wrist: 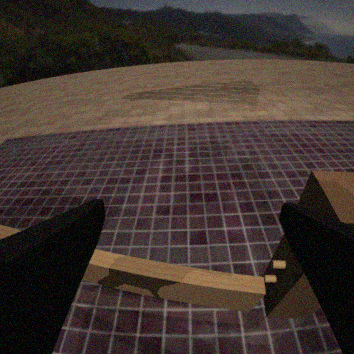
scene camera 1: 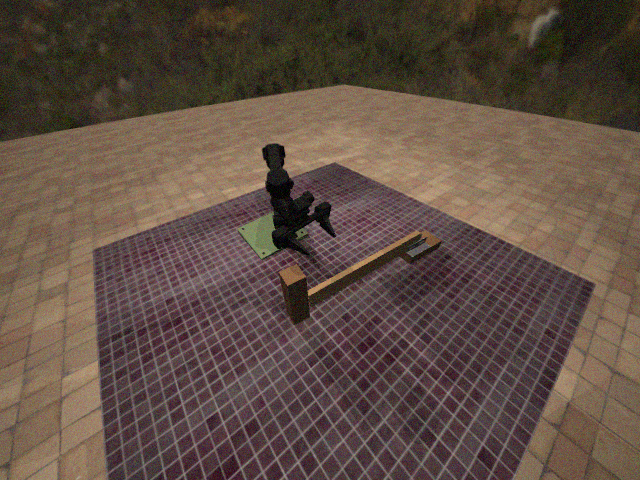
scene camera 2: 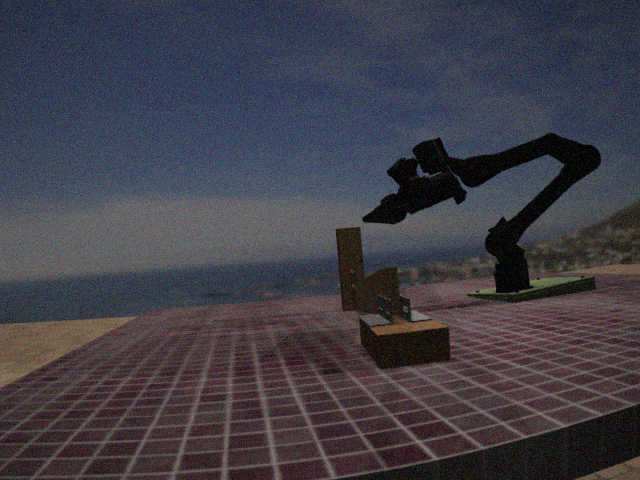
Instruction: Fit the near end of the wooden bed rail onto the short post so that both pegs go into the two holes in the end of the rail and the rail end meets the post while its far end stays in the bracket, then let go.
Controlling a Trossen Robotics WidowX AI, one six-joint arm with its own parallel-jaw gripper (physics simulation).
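Pixels of known places: gripper, fingertip midpoint: [wrist: 194, 209] [scene camera 1: 322, 245] [scene camera 2: 368, 215]; arm's base at its link origin: [scene camera 2: 514, 290].
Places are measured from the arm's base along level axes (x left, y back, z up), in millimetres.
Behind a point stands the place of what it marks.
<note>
The wooden rail [scene camera 1: 361, 268] @(x 102, y -334, z 52 mm) [scene camera 2: 382, 286] @(x 338, y -339, z 61 mm) [wrist: 190, 276] @(x -9, y -321, z 51 mm) runs from the short post [scene camera 1: 295, 297] @(x -133, y -356, z 107 mm) [scene camera 2: 349, 258] @(x -98, y -336, z 98 mm) [wrist: 336, 192] @(x -107, y -332, z 164 mm) to the bracket block [scene camera 1: 431, 241] @(x 426, y -350, z 20 mm) [scene camera 2: 408, 345] @(x 462, y -336, z 6 mm). Its far end sits between the bracket's metal plates. In the wrist view, the near end lies close to the post, offset to the arm's side of the two pegs [wrist: 279, 264] @(x -93, y -329, z 73 mm) [wrist: 270, 278] @(x -92, y -329, z 41 mm), which show bare on the post's face. Whether the rail end touches the post is unclear, and its holes are hidden. My gripper [scene camera 1: 321, 244] @(x -16, y -297, z 180 mm) [scene camera 2: 364, 220] @(x -16, y -297, z 180 mm) [wrist: 194, 209] @(x -16, y -297, z 180 mm) is open and empty, above and on the arm's side of the rail.
The arm's base stands on a green plate [scene camera 1: 255, 238] @(x -116, y 51, z -1 mm) [scene camera 2: 563, 285] @(x 62, y 86, z 3 mm) behind the rail in scene camera 1. All stand on a purple tiled mat [scene camera 1: 361, 372] @(x -67, y -553, z -16 mm) [scene camera 2: 232, 403] @(x 544, y -510, z -16 mm) [wrist: 175, 165] @(x 56, y -607, z -16 mm), with tan paving [scene camera 1: 46, 330] around it. The post rises higher than the rail.
</note>
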